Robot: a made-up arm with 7 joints. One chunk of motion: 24 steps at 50 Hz.
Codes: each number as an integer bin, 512 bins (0 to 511) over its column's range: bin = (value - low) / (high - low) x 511, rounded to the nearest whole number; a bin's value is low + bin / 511 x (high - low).
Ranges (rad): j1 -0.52..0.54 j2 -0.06..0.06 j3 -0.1..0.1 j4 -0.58..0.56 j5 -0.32..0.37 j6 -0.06..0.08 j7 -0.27..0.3
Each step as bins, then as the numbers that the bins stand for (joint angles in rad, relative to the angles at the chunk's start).
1 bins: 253 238 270 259 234 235 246
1 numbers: 0.0048 -0.0041 0.0057 -0.0022 -0.0040 0.0044 0.0044
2 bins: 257 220 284 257 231 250 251
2 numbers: 0.0131 -0.0083 0.0112 -0.0067 -0.0081 0.0085 0.0100
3 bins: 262 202 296 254 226 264 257
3 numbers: 0.0235 -0.0126 0.0159 -0.0133 -0.0148 0.0123 0.0167
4 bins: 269 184 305 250 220 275 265
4 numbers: 0.0380 -0.0168 0.0194 -0.0223 -0.0229 0.0153 0.0256
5 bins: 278 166 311 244 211 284 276
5 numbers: 0.0567 -0.0210 0.0217 -0.0357 -0.0351 0.0178 0.0379
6 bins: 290 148 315 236 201 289 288
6 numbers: 0.0816 -0.0252 0.0233 -0.0535 -0.0486 0.0192 0.0513
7 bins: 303 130 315 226 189 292 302
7 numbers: 0.1085 -0.0295 0.0233 -0.0758 -0.0648 0.0200 0.0669
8 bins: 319 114 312 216 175 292 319
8 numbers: 0.1417 -0.0332 0.0221 -0.0981 -0.0837 0.0200 0.0858
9 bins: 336 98 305 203 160 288 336
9 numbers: 0.1770 -0.0370 0.0194 -0.1271 -0.1040 0.0189 0.1048
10 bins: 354 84 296 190 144 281 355
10 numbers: 0.2143 -0.0403 0.0159 -0.1561 -0.1256 0.0170 0.1260
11 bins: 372 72 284 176 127 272 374
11 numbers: 0.2517 -0.0431 0.0112 -0.1874 -0.1485 0.0145 0.1472
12 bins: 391 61 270 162 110 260 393
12 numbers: 0.2911 -0.0457 0.0057 -0.2186 -0.1715 0.0112 0.1684
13 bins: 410 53 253 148 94 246 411
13 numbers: 0.3305 -0.0476 -0.0010 -0.2498 -0.1931 0.0074 0.1885
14 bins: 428 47 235 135 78 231 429
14 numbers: 0.3678 -0.0490 -0.0080 -0.2788 -0.2147 0.0033 0.2085
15 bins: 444 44 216 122 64 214 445
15 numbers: 0.4010 -0.0497 -0.0155 -0.3078 -0.2336 -0.0014 0.2264
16 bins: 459 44 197 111 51 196 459
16 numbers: 0.4321 -0.0497 -0.0229 -0.3324 -0.2511 -0.0063 0.2420
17 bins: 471 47 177 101 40 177 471
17 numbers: 0.4570 -0.0490 -0.0307 -0.3547 -0.2660 -0.0115 0.2554
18 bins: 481 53 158 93 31 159 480
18 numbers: 0.4778 -0.0476 -0.0382 -0.3725 -0.2781 -0.0164 0.2654
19 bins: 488 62 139 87 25 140 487
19 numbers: 0.4923 -0.0454 -0.0456 -0.3859 -0.2862 -0.0216 0.2732
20 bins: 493 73 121 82 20 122 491
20 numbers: 0.5027 -0.0429 -0.0526 -0.3971 -0.2930 -0.0266 0.2777
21 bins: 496 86 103 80 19 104 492
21 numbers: 0.5089 -0.0398 -0.0597 -0.4015 -0.2943 -0.0315 0.2788
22 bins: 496 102 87 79 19 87 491
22 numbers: 0.5089 -0.0360 -0.0659 -0.4038 -0.2943 -0.0362 0.2777
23 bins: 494 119 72 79 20 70 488
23 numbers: 0.5047 -0.0321 -0.0718 -0.4038 -0.2930 -0.0408 0.2743
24 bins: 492 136 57 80 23 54 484
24 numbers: 0.5006 -0.0281 -0.0777 -0.4015 -0.2889 -0.0452 0.2699
